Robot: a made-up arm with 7 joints.
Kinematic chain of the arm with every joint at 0, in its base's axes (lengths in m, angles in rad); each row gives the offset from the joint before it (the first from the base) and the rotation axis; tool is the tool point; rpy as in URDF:
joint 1: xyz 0 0 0.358 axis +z
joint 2: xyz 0 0 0 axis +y
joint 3: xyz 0 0 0.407 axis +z
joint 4: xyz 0.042 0 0 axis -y
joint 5: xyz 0.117 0 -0.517 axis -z
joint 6: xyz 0 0 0 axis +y
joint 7: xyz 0.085 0 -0.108 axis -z
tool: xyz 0 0 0 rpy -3.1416 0 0
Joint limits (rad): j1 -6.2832..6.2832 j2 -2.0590..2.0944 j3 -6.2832..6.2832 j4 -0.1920..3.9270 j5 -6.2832..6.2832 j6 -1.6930..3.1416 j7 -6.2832..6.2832
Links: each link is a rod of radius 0.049 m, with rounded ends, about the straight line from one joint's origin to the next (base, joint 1, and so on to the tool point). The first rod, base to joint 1, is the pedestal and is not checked.
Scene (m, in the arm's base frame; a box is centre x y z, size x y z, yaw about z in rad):
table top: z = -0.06
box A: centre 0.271 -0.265 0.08 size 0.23 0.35 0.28 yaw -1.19
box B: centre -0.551 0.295 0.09 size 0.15 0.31 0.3 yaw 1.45
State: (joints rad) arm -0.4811 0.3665 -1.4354 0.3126 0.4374 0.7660 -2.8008
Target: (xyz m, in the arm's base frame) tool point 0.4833 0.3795 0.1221
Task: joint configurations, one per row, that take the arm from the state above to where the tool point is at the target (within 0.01 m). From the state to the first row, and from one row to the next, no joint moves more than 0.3 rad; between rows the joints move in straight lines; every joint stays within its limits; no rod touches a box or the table.
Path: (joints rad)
1: -0.3082 0.3422 -1.3812 0.5727 0.3847 0.7119 -2.7303
2: -0.1353 0.3179 -1.3270 0.8327 0.3320 0.6577 -2.6598
3: 0.0375 0.2936 -1.2727 1.0928 0.2793 0.6036 -2.5894
4: 0.2104 0.2693 -1.2185 1.3529 0.2266 0.5495 -2.5189
5: 0.3509 0.3443 -0.9406 1.2581 0.2837 0.5922 -2.5894
6: 0.4915 0.4192 -0.6627 1.1634 0.3409 0.6350 -2.6598
7: 0.6320 0.4941 -0.3847 1.0686 0.3981 0.6777 -2.7303
8: 0.7725 0.5691 -0.1068 0.9738 0.4553 0.7204 -2.8008

